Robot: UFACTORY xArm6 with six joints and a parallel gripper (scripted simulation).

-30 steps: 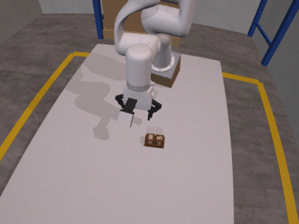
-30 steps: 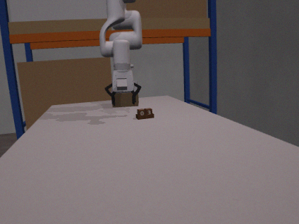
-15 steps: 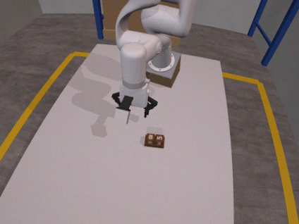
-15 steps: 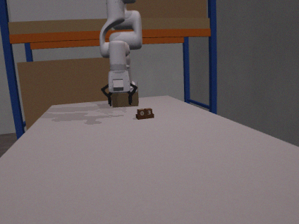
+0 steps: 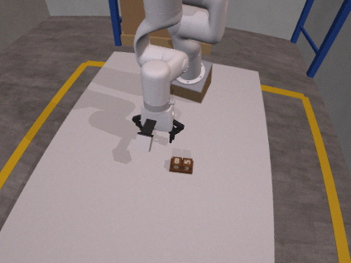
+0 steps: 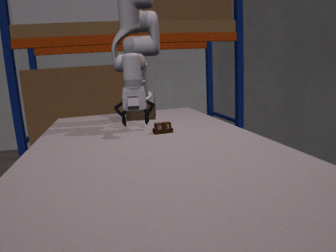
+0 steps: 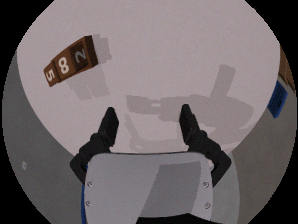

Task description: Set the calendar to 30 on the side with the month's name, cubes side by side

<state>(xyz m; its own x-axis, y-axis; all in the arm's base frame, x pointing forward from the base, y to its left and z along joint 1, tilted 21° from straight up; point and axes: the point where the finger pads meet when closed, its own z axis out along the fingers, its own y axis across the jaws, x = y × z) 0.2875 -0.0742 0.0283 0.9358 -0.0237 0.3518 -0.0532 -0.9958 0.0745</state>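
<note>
The brown digit cube lies 9 cm ahead of my hand, 11 cm to the left of it and 1 cm below it. From my hand the other things lie so: brown calendar tray (9 cm ahead, 9 cm to the left, 3 cm below).
</note>
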